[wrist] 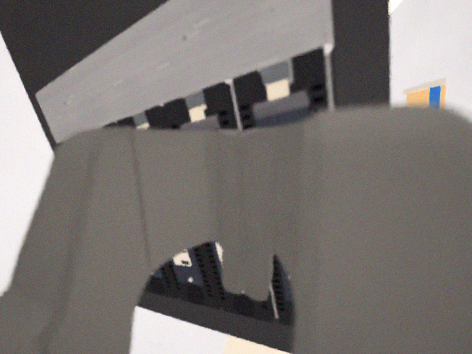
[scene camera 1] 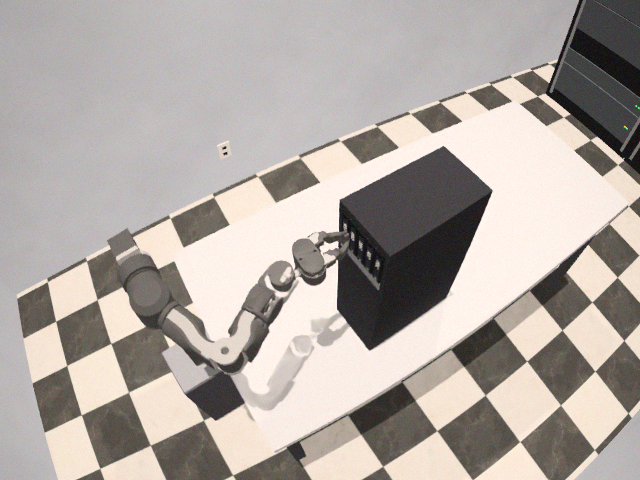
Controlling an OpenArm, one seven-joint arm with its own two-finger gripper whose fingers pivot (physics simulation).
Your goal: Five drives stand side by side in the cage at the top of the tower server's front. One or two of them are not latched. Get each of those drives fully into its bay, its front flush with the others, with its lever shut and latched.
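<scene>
The black tower server (scene camera 1: 413, 201) stands upright on the table with its drive cage facing the arm. Five dark drives with pale fronts stand side by side at its top, among them the far-end drive (scene camera 1: 345, 226), a middle drive (scene camera 1: 360, 244) and the near-end drive (scene camera 1: 377, 266). My gripper (scene camera 1: 346, 240) (wrist: 252, 209) is shut and empty, its fingertips at the drive fronts near the far end of the row. In the wrist view the fingers hide much of the cage; a drive (wrist: 187, 272) shows beneath them. Lever latching and flushness cannot be told.
The white table (scene camera 1: 516, 155) carries the tower. The arm's base block (scene camera 1: 206, 387) is at the table's near-left edge. A dark equipment rack (scene camera 1: 594, 82) stands beyond the far right end. In the wrist view, the cage's grey lip (wrist: 190, 55) runs along the drives.
</scene>
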